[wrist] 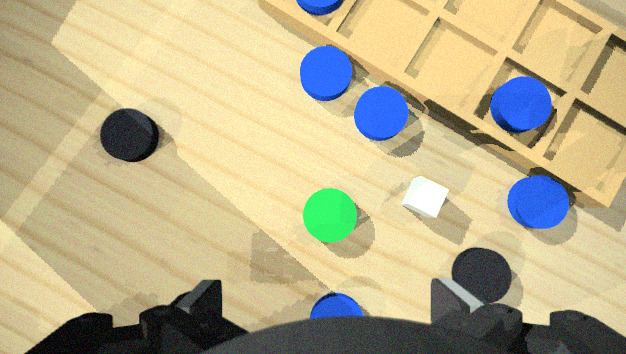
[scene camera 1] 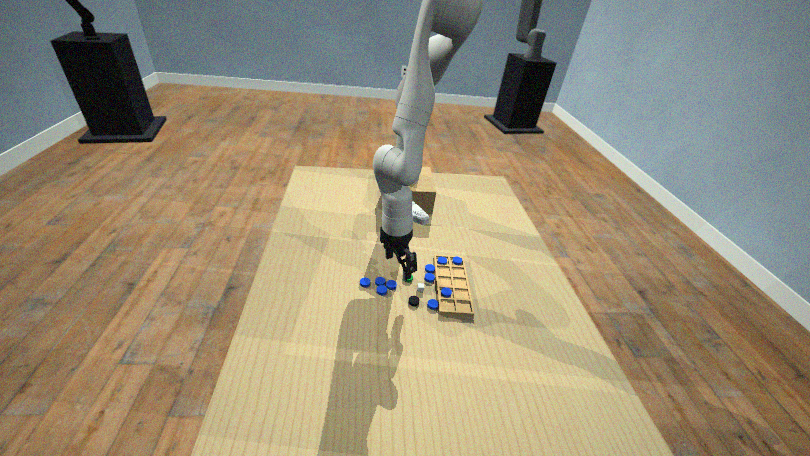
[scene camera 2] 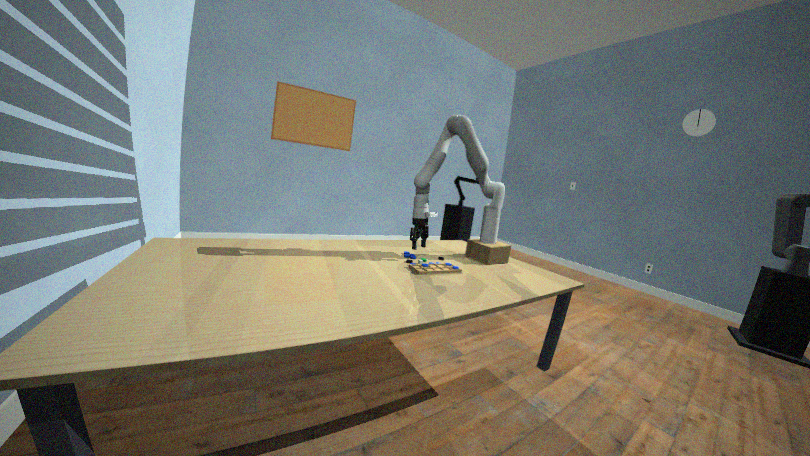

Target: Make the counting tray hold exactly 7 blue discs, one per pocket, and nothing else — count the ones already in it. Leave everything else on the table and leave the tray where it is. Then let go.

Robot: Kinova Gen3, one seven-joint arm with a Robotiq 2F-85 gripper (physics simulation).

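The counting tray holds three blue discs: two in its far row and one in the left column nearer the front. Three blue discs lie on the table along its left side. Several more blue discs lie in a group further left. My gripper is open and empty, above the table left of the tray. In the wrist view, part of a blue disc shows between and below the fingers.
A green disc and a white cube lie between the blue group and the tray. A black disc lies near them. Another black disc lies towards the arm's base.
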